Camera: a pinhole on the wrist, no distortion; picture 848 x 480 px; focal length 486.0 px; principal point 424.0 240.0 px. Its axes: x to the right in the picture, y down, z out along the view. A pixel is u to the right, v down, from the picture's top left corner.
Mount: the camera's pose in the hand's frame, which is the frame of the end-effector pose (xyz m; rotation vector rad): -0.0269 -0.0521 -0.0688 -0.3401 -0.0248 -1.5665
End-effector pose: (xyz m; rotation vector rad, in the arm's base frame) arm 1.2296 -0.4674 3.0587 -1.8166 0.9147 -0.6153
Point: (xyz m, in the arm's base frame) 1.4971 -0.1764 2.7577
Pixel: 384.6 93.1
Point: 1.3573 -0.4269 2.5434
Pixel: 58.0 210.5
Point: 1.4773 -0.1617 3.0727
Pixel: 705.3 33.3
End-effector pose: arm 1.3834 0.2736 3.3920 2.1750 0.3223 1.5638
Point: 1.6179 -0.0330 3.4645
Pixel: 119.4 186.9
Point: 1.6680 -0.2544 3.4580
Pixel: 37.5 98.7
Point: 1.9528 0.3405 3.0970
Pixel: 696.3 136.4
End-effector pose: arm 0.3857 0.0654 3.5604 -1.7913 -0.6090 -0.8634
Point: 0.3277 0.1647 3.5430
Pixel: 604.7 60.4
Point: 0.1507 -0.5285 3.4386
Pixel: behind the camera
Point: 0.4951 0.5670 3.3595
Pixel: 485.6 92.1
